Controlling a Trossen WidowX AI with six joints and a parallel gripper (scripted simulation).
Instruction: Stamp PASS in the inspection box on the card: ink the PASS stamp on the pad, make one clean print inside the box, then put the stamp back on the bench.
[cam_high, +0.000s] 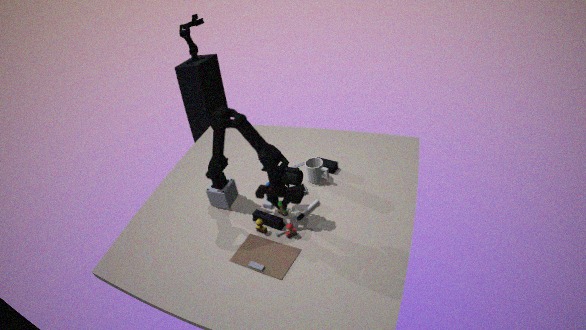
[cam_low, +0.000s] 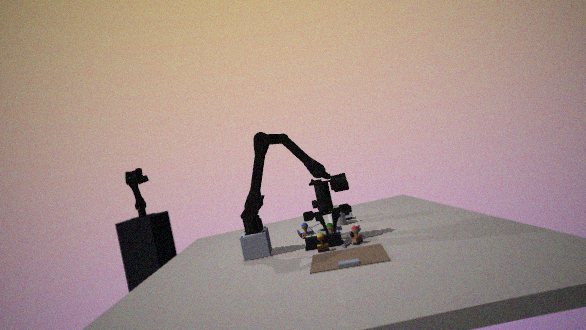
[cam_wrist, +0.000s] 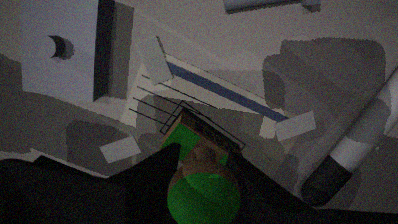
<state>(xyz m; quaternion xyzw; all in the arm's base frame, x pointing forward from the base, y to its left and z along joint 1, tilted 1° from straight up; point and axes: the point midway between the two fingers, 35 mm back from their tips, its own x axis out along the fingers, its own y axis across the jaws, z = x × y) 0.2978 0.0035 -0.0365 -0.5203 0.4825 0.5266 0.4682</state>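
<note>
The green-knobbed stamp lies right at my gripper tip. From my gripper tip the other things lie so: black block (70 mm to the right, 30 mm behind, 10 mm below); then small grey cube (80 mm behind, 30 mm to the left, 10 mm below); then lined paper slip (30 mm below).
</note>
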